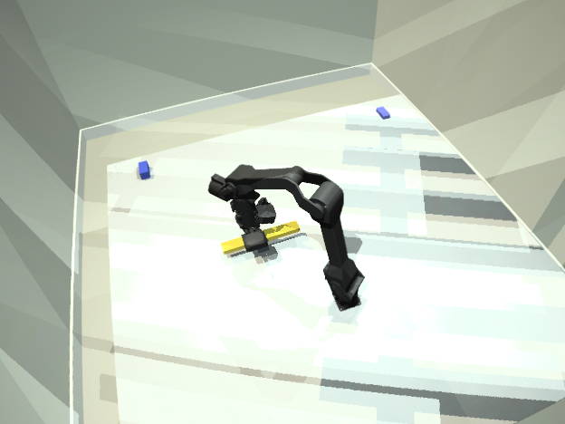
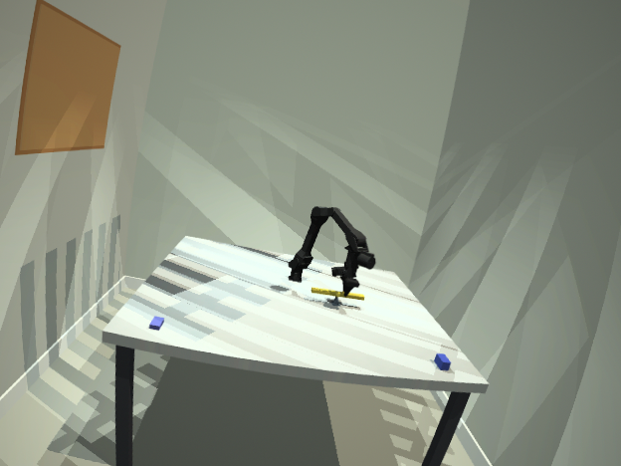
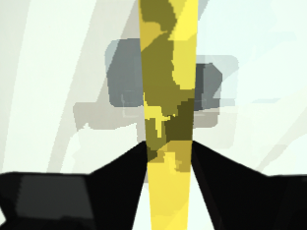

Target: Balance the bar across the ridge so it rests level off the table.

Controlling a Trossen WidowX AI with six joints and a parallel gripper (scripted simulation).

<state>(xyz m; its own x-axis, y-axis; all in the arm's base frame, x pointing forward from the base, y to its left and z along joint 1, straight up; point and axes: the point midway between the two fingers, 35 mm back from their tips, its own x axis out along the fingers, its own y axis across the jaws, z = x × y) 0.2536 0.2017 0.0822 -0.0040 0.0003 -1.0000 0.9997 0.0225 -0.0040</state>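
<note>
Now: the bar 30 mm to the right of my gripper tip.
</note>
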